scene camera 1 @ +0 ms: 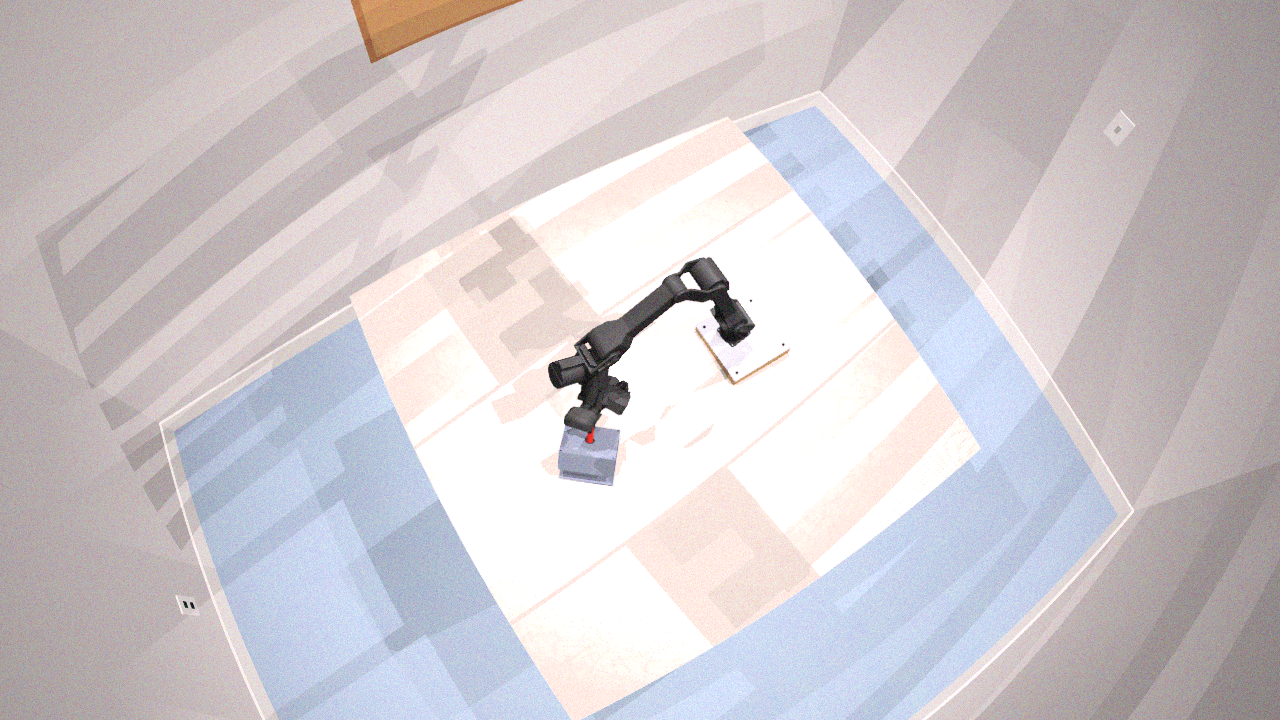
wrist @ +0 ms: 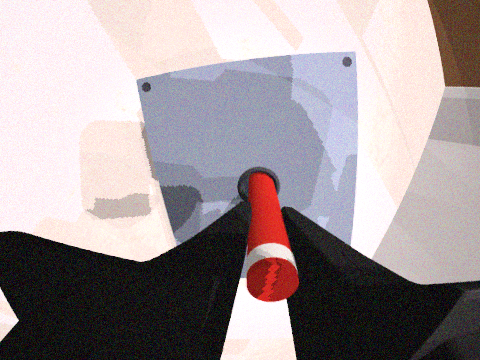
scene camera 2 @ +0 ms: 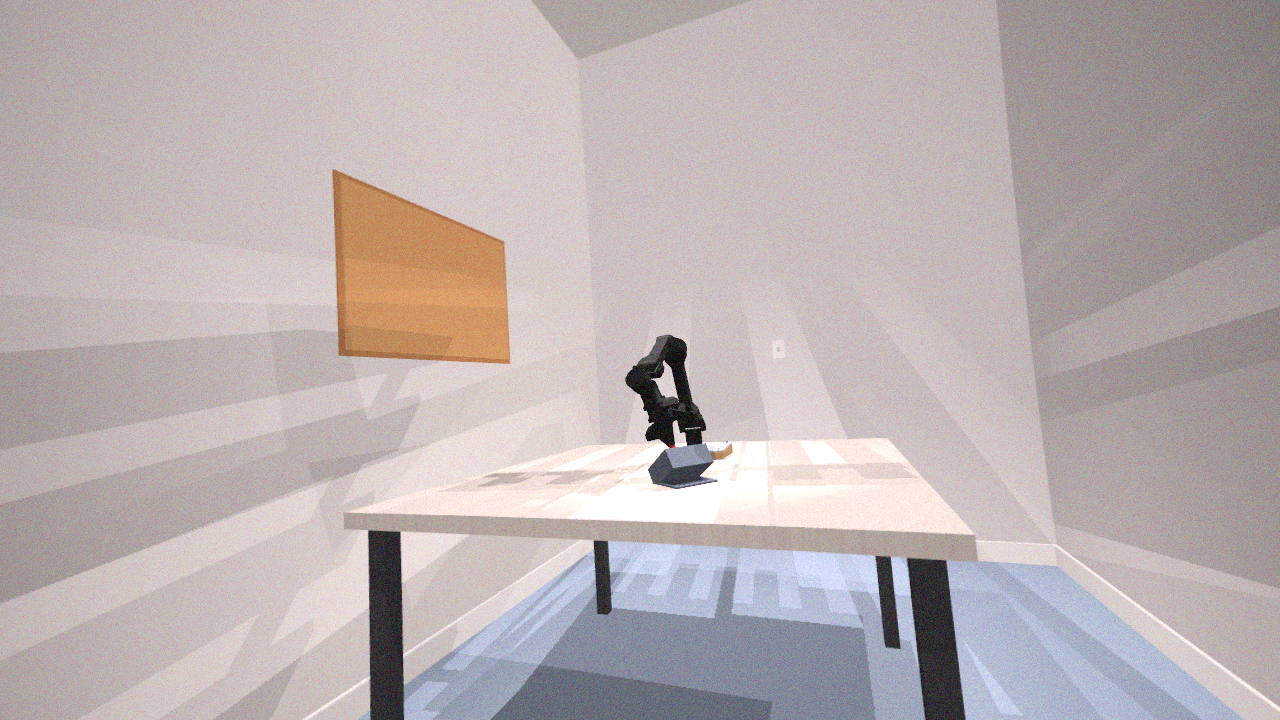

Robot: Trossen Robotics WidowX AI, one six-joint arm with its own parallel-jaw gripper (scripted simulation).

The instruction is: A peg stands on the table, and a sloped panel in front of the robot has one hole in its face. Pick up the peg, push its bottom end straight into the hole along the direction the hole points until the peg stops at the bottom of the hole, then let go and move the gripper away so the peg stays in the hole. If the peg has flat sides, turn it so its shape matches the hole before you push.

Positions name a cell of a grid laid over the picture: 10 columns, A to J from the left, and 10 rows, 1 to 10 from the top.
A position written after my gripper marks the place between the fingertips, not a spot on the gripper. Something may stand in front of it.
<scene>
In view: my gripper (scene camera 1: E6), a red peg (wrist: F8) and a grey sloped panel (scene camera 1: E7).
My gripper is seen too in the wrist view (wrist: F6) and in scene camera 2 (scene camera 2: F7). The grey sloped panel also shows in the wrist view (wrist: G4).
</scene>
